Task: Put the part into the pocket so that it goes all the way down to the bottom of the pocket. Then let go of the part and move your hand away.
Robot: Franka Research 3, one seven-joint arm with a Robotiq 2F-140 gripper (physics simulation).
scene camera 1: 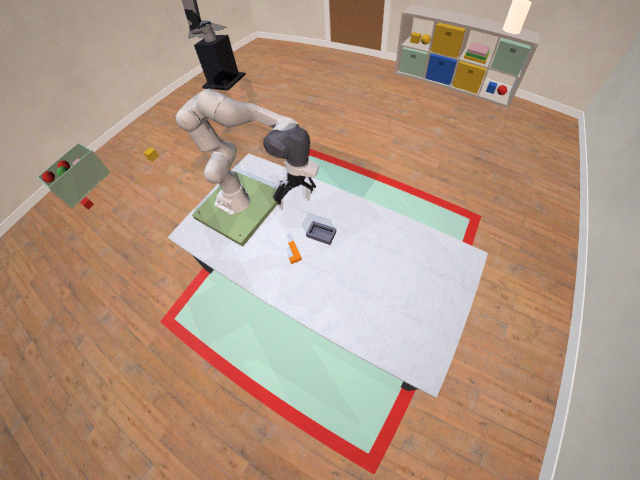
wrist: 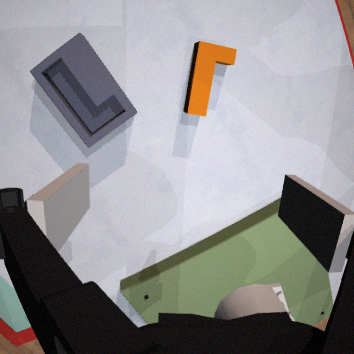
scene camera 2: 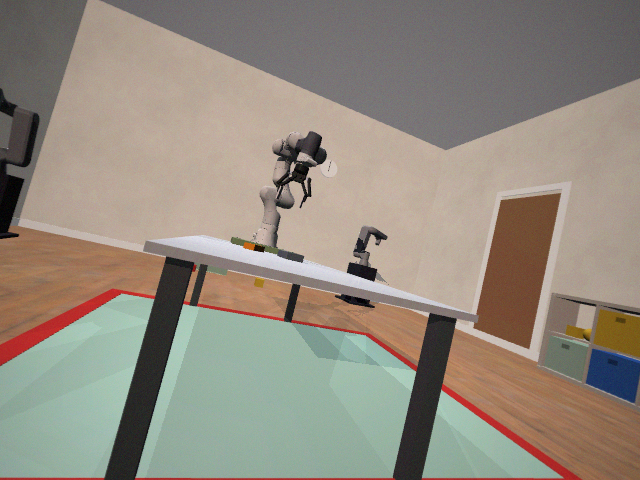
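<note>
The orange L-shaped part lies flat on the white table. The grey block with the L-shaped pocket sits beside it, a short distance apart. The pocket is empty, and its long leg is turned at an angle to the part's long leg. My gripper is wide open and empty, high above the table. In the wrist view the part and the block both lie beyond the fingertips, the block on the left and the part right of it.
The green base plate carries the arm's foot and stands close to the part. The white table extends past the block. A shelf unit and a second robot on a black stand are away from the table.
</note>
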